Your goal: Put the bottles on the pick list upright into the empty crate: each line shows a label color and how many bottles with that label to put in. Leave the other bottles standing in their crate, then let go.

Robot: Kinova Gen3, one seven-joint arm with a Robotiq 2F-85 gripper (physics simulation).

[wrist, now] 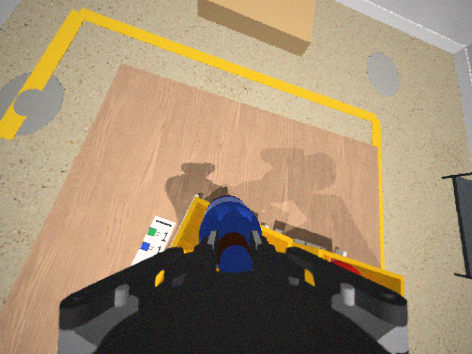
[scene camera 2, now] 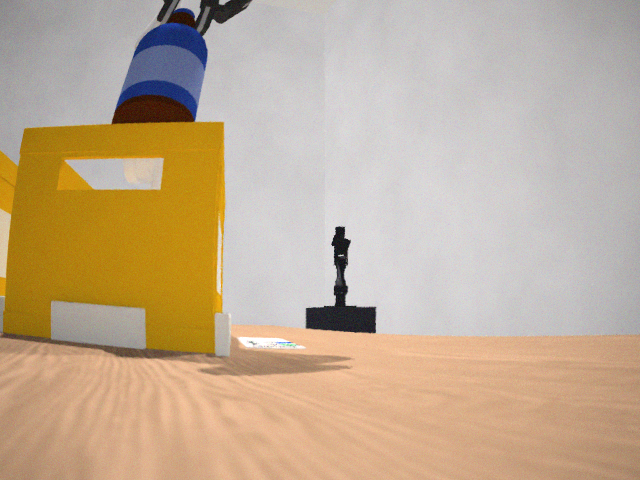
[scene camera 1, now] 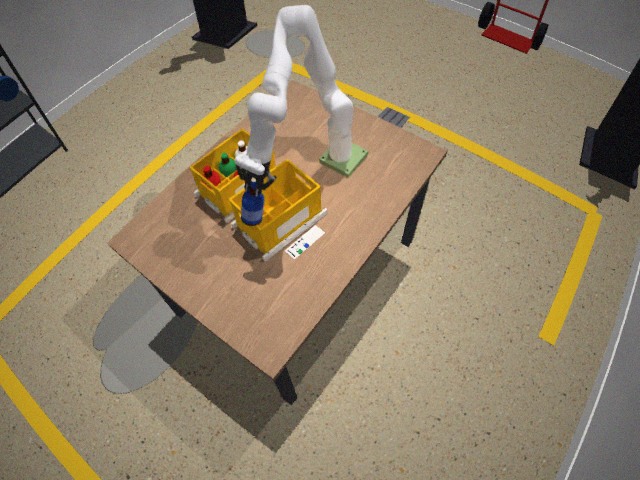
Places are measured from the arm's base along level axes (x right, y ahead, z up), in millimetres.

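Pixels of known places: gripper, fingertip midpoint: [wrist: 234,240] [scene camera 2: 179,28] [scene camera 1: 252,192]; arm's base, link origin: [scene camera 1: 340,153].
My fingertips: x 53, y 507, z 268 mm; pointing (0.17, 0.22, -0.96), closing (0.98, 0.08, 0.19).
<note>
For each thing: its middle in the pictures, then the offset to it from my fingertips. Level surfaces: height alone.
- blue-label bottle, body centre: [scene camera 2: 168,64] [wrist: 230,232] [scene camera 1: 253,201] dx +4, dy +3, dz -48 mm
- empty crate, body centre: [scene camera 2: 135,252] [wrist: 208,284] [scene camera 1: 277,207] dx +2, dy -108, dz -209 mm
- yellow source crate, body centre: [scene camera 1: 235,172] dx +244, dy -172, dz -209 mm
- red bottle, body centre: [wrist: 341,278] [scene camera 1: 211,181] dx +308, dy -93, dz -211 mm
- green bottle, body centre: [scene camera 1: 228,168] dx +287, dy -180, dz -211 mm
- white bottle, body centre: [scene camera 1: 244,156] dx +267, dy -266, dz -211 mm
- pick list, body centre: [scene camera 2: 265,342] [wrist: 150,252] [scene camera 1: 305,241] dx -135, dy -72, dz -296 mm
- wooden table, surface height: dz -296 mm
My gripper [scene camera 1: 253,186] [scene camera 2: 185,17] [wrist: 234,240] is shut on the neck of a blue-label bottle [scene camera 1: 252,208] [scene camera 2: 164,67] [wrist: 229,217]. The bottle hangs tilted over the near end of the empty crate [scene camera 1: 268,238] [scene camera 2: 113,232] [wrist: 186,231]; in scene camera 2 its base is at the rim, its lowest edge hidden by the end wall. The yellow source crate [scene camera 1: 205,192] holds a red bottle [scene camera 1: 210,176] [wrist: 347,267], a green bottle [scene camera 1: 226,165] and a white bottle [scene camera 1: 241,150]; the arm hides part of it. The pick list [scene camera 1: 316,237] [scene camera 2: 268,343] [wrist: 161,227] reads green 1, blue 1.
The two crates stand close side by side on the wooden table [scene camera 1: 330,258] [scene camera 2: 413,403] [wrist: 125,150], with white strips along their bases. Yellow dividers [scene camera 1: 279,204] split the empty crate. The green arm base [scene camera 1: 356,159] stands behind it.
</note>
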